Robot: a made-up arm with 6 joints.
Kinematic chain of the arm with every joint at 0, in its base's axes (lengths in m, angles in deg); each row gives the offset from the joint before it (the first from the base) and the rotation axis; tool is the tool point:
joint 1: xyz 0 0 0.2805 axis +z
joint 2: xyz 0 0 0 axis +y
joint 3: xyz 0 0 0.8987 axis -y
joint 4: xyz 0 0 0 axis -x
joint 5: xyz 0.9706 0 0 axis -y
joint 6: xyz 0 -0.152 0 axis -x
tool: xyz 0 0 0
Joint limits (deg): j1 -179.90..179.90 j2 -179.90..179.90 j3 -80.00..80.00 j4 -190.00..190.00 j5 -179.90..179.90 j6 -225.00..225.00
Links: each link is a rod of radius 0.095 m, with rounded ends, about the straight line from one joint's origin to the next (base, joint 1, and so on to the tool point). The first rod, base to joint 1, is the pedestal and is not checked.
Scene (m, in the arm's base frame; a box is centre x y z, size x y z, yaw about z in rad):
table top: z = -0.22
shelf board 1: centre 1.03 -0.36 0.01 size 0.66 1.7 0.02 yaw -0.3
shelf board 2: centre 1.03 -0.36 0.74 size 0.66 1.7 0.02 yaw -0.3
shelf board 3: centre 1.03 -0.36 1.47 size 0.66 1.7 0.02 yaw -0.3
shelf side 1: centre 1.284 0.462 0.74 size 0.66 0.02 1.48 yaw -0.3
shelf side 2: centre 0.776 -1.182 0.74 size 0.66 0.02 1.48 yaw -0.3
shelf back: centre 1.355 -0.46 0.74 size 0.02 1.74 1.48 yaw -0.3
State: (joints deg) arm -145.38 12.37 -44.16 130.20 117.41 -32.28
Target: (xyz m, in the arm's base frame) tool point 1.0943 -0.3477 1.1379
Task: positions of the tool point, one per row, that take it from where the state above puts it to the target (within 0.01 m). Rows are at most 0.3 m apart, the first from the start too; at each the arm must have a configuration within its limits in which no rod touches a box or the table.
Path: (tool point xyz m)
1: -0.5251 -0.7120 0.5415
2: -0.3733 -0.8374 0.6837
3: -0.1840 -0.9060 0.8356
4: 0.0187 -0.9058 0.9925
5: 0.2074 -0.8350 1.1502
6: 0.4477 -0.8180 1.1576
7: 0.6896 -0.7309 1.1579
8: 0.9122 -0.5724 1.1513
9: 1.0943 -0.3477 1.1379

